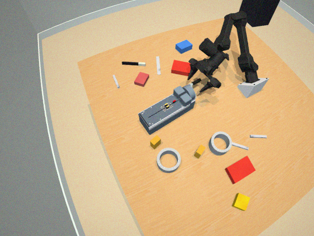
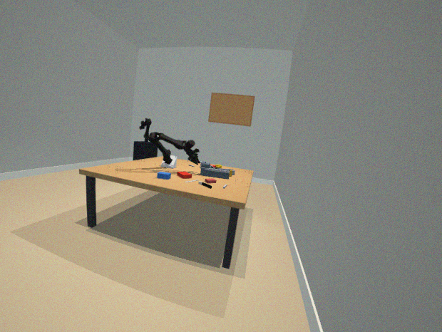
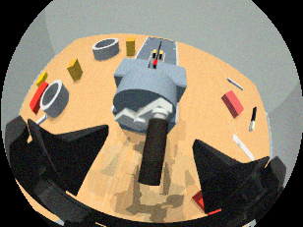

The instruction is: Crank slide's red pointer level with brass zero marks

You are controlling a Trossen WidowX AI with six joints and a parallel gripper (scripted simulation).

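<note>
Now: gripper tip 10 mm past the dark crank handle, 10 mm to the left of it and 20 mm below it. From my gripper tip the other things lie so: red block (200 mm ahead, 200 mm to the right, 90 mm below); then blue block (130 mm behind, 350 mm to the right, 80 mm below); then red pointer (120 mm ahead, 40 mm to the left, 10 mm below).
</note>
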